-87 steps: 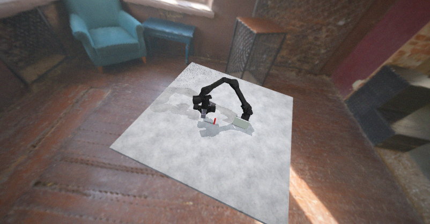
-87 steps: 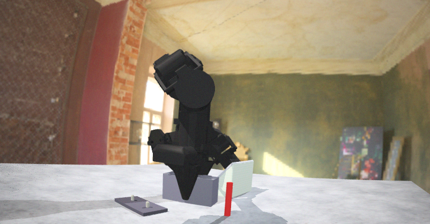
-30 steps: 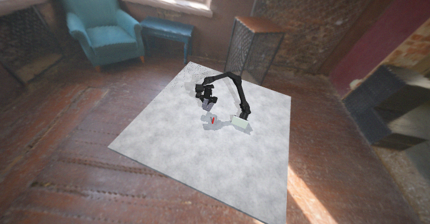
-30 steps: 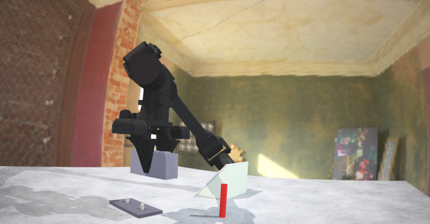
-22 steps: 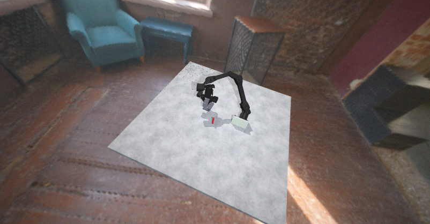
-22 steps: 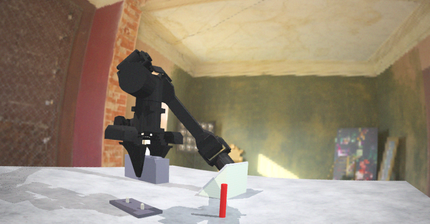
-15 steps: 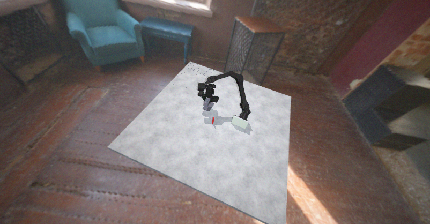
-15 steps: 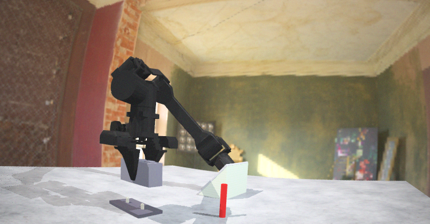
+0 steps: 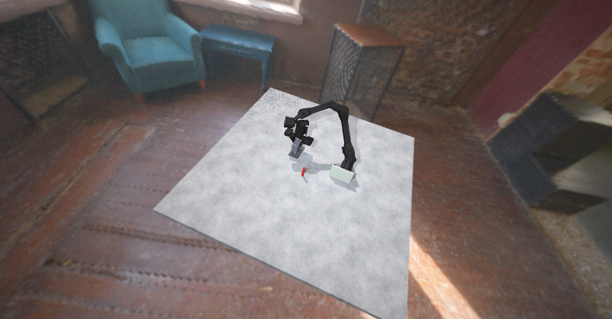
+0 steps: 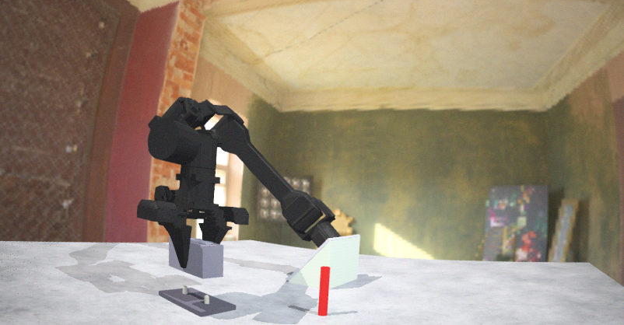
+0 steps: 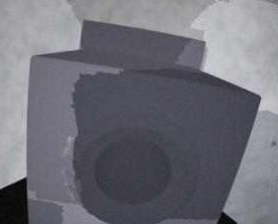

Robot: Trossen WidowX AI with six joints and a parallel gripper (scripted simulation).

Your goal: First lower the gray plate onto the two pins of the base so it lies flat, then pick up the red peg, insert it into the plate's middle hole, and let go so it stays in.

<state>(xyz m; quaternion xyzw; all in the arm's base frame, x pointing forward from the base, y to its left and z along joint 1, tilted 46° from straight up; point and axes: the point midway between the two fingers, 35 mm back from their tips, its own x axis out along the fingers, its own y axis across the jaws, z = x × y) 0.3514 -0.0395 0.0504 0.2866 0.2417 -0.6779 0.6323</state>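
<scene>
My gripper tip is now 50 mm above the dark base. The rest, counted from my gripper tip: red peg: 170 mm to the left, 110 mm behind, 20 mm below; gray plate: 30 mm above.
</scene>
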